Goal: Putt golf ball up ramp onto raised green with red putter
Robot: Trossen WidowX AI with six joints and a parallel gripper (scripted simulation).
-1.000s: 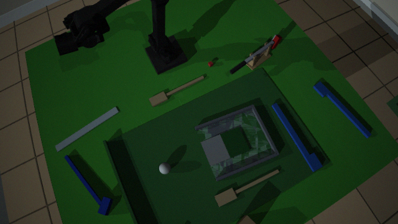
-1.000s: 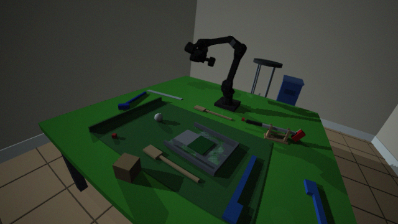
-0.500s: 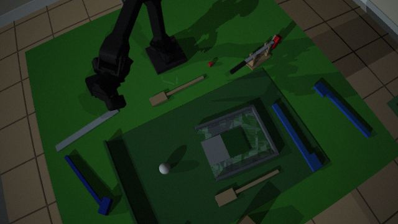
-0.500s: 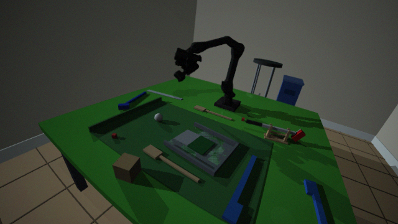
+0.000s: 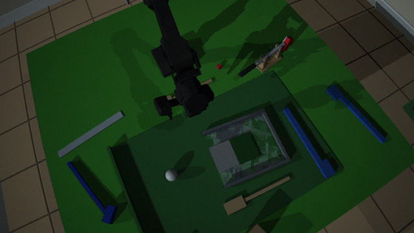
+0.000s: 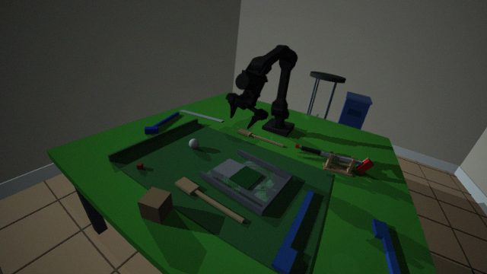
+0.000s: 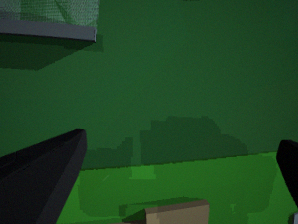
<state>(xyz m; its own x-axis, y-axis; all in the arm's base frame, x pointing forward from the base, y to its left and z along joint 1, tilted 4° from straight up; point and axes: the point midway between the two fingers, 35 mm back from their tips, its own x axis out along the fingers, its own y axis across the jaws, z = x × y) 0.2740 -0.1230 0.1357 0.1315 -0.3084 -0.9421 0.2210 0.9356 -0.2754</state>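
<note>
Now: gripper tip 450 mm to the right of the wooden stand, 80 mm above it and 30 mm past it. Round my gripper tip: tan block: 450 mm ahead, 80 mm below, 50 mm to the right; then white golf ball: 150 mm to the right, 120 mm ahead, 90 mm below.
</note>
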